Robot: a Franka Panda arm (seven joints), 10 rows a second.
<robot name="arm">
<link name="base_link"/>
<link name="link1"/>
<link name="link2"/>
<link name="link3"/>
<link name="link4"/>
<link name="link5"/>
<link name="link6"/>
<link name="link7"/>
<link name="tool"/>
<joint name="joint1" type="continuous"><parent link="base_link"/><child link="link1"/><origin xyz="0 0 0.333"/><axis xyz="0 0 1"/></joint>
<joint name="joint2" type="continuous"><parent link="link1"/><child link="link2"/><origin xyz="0 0 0"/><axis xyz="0 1 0"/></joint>
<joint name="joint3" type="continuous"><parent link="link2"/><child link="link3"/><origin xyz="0 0 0.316"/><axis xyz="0 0 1"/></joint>
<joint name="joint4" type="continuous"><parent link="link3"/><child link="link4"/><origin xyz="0.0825 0 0"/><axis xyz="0 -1 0"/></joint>
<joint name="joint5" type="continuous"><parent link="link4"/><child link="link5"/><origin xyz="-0.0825 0 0.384"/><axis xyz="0 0 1"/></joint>
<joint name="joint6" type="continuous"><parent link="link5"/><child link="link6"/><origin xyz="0 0 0"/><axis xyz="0 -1 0"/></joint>
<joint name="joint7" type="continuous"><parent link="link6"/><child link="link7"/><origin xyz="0.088 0 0"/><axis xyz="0 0 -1"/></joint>
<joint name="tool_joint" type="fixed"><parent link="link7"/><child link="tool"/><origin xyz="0 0 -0.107" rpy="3.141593 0 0"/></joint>
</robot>
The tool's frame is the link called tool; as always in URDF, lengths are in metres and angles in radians. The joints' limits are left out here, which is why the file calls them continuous.
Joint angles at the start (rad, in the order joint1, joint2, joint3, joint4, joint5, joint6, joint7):
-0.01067 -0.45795 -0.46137 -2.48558 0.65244 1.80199 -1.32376
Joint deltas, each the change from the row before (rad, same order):
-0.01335 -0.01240 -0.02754 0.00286 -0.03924 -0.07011 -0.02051
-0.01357 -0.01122 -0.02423 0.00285 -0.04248 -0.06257 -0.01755
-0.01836 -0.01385 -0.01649 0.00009 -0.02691 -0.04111 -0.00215
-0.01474 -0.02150 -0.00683 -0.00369 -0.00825 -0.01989 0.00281
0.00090 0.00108 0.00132 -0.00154 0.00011 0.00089 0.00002
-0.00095 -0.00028 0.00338 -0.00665 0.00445 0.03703 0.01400
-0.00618 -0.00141 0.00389 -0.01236 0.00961 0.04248 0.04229
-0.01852 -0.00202 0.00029 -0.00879 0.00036 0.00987 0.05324
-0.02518 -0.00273 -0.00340 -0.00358 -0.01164 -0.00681 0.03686
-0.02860 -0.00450 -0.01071 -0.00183 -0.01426 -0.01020 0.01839
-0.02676 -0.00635 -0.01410 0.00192 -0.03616 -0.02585 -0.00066
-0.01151 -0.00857 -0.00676 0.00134 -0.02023 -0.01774 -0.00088
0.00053 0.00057 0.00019 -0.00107 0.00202 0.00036 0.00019
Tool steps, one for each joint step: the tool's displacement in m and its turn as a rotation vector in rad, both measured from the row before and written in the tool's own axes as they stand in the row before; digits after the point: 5 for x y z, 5 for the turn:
-0.01300 -0.00387 -0.00906 0.03920 -0.01918 -0.01281
-0.01310 -0.00423 -0.00810 0.03299 -0.02266 -0.00966
-0.01109 -0.00436 -0.00824 0.01554 -0.00546 0.00648
-0.00547 -0.00593 -0.00667 0.00192 0.01018 0.00095
0.00013 0.00024 0.00130 0.00162 -0.00205 0.00034
0.00037 0.00355 -0.00014 -0.02986 0.00877 0.01613
-0.00150 0.00399 0.00021 -0.03231 0.01726 0.05024
-0.00616 0.00201 -0.00251 -0.01286 0.01142 0.06822
-0.00883 0.00174 -0.00585 -0.00827 0.00416 0.05370
-0.01134 0.00258 -0.00896 -0.00942 0.01032 0.03939
-0.01345 0.00155 -0.00960 -0.00504 -0.01144 0.01608
-0.00635 -0.00126 -0.00499 -0.00016 -0.00773 0.00217
0.00012 0.00008 0.00071 0.00173 0.00085 0.00077

